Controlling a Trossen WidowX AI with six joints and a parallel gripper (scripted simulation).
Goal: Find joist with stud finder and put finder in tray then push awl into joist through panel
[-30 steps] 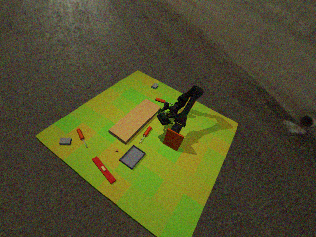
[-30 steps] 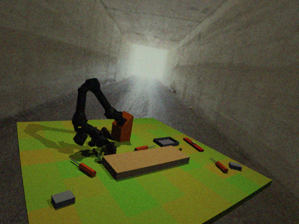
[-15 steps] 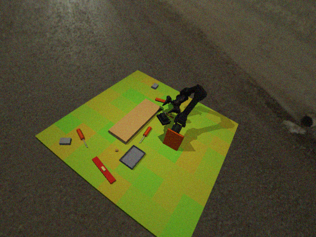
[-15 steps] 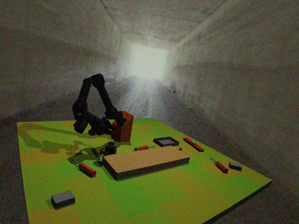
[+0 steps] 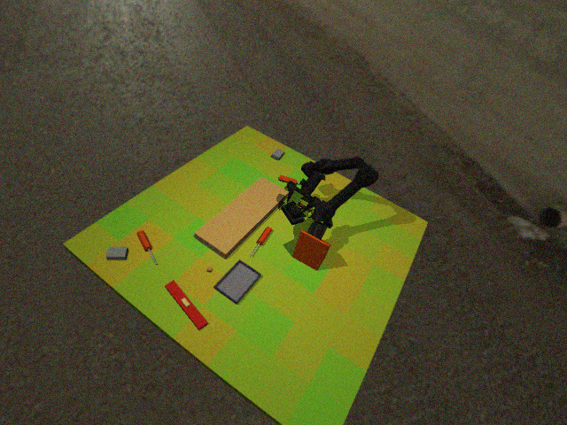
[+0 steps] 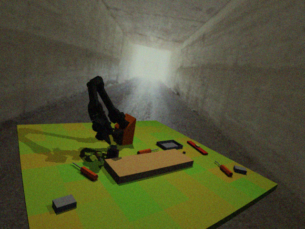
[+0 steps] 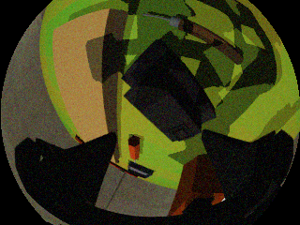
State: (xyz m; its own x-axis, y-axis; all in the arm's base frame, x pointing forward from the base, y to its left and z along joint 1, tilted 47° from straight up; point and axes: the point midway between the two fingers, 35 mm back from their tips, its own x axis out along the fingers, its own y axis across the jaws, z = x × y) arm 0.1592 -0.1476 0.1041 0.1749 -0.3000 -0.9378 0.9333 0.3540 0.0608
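Now: gripper tip 10 mm past the stud finder, 10 mm to the left of it and 30 mm above it. Round my gripper tip: grey tray (20 mm ahead, 470 mm to the left, 60 mm below); tan cube (150 mm ahead, 490 mm to the left, 60 mm below); awl (10 mm ahead, 100 mm to the right, 60 mm below).
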